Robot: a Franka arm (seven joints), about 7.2 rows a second.
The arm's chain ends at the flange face. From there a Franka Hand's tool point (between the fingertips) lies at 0.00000 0.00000 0.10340 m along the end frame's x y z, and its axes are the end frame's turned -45 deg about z.
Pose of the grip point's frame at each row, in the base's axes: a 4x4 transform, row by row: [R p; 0 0 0 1], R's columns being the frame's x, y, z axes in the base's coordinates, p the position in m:
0.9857 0.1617 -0.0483 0.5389; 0.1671 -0.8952 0.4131 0.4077; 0.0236 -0.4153 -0.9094 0.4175; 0 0 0 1
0.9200 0.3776 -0.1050 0.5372; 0.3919 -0.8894 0.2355 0.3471; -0.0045 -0.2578 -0.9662 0.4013; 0 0 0 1
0.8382 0.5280 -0.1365 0.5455; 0.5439 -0.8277 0.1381 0.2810; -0.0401 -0.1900 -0.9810 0.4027; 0 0 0 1
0.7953 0.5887 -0.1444 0.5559; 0.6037 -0.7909 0.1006 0.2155; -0.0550 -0.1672 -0.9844 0.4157; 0 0 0 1
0.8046 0.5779 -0.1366 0.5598; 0.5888 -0.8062 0.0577 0.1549; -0.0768 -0.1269 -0.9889 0.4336; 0 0 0 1
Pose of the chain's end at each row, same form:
0.8113 -0.5827 -0.0483 0.5439; -0.5148 -0.7512 0.4131 0.3650; -0.2770 -0.3103 -0.9094 0.5115; 0 0 0 1
0.9175 -0.3835 -0.1050 0.5481; -0.3518 -0.9060 0.2355 0.3227; -0.1855 -0.1791 -0.9662 0.5012; 0 0 0 1
0.9660 -0.2193 -0.1365 0.5596; -0.2007 -0.9699 0.1381 0.2667; -0.1627 -0.1060 -0.9810 0.5041; 0 0 0 1
0.9786 -0.1461 -0.1444 0.5708; -0.1324 -0.9861 0.1006 0.2051; -0.1571 -0.0793 -0.9844 0.5175; 0 0 0 1
0.9776 -0.1603 -0.1366 0.5739; -0.1537 -0.9864 0.0577 0.1489; -0.1440 -0.0354 -0.9889 0.5359; 0 0 0 1

